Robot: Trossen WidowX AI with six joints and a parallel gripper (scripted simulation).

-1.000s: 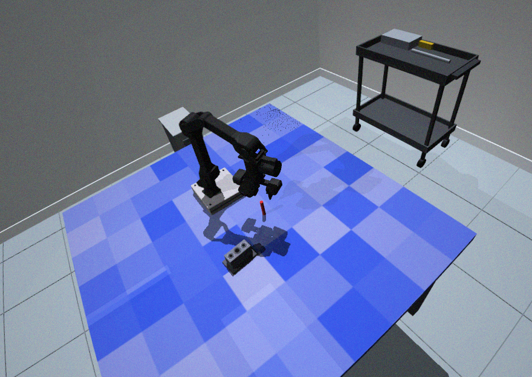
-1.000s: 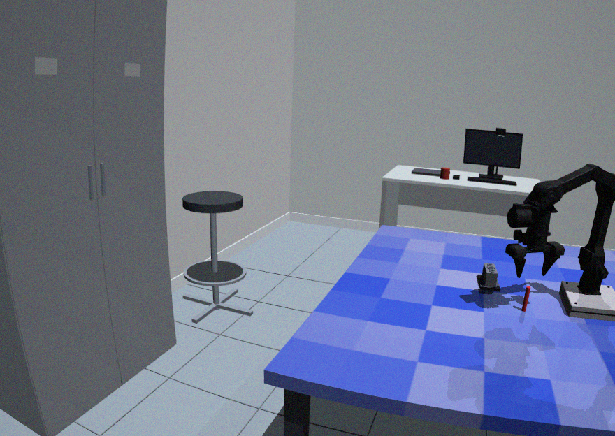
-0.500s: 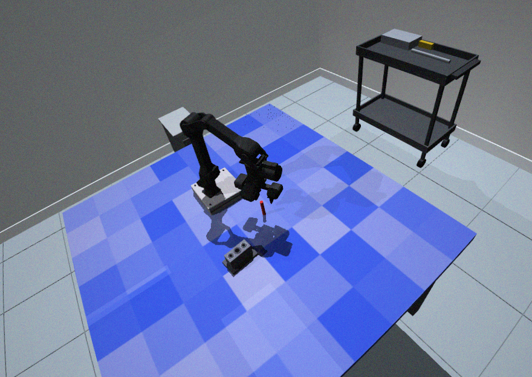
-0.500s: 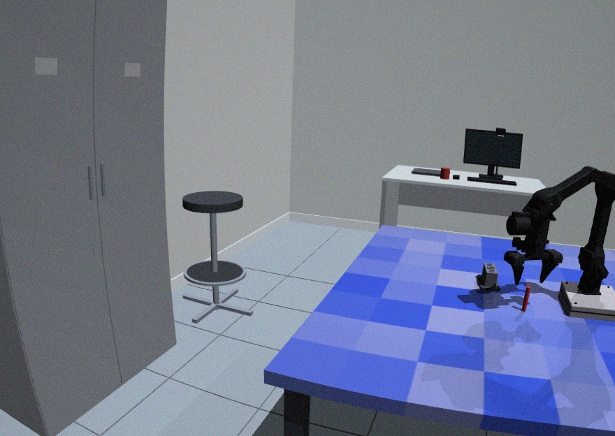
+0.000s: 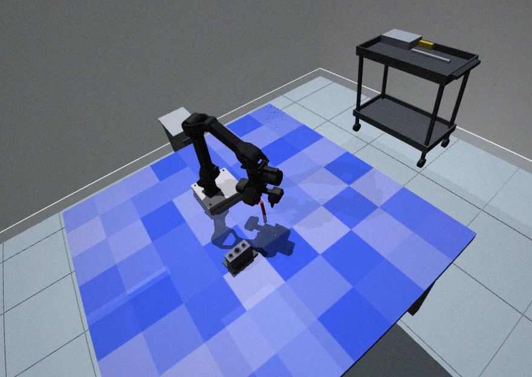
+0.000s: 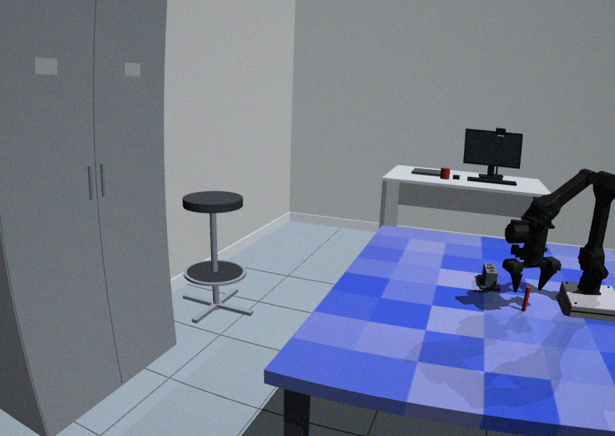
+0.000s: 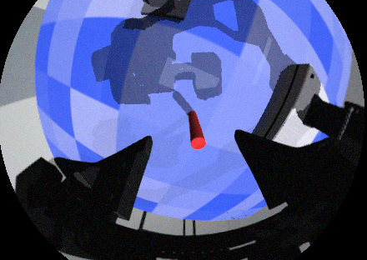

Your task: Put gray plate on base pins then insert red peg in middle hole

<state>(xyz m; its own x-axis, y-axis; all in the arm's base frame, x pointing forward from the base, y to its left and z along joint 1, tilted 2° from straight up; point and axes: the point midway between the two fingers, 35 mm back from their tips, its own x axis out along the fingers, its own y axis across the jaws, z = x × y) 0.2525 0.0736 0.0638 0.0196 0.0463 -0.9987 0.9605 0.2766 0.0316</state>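
Right now my gripper tip is 30 mm above the red peg. The rest, counted from my gripper tip: gray base 210 mm to the right, 70 mm ahead, 60 mm below; then gray plate 210 mm to the right, 70 mm ahead, 20 mm below.
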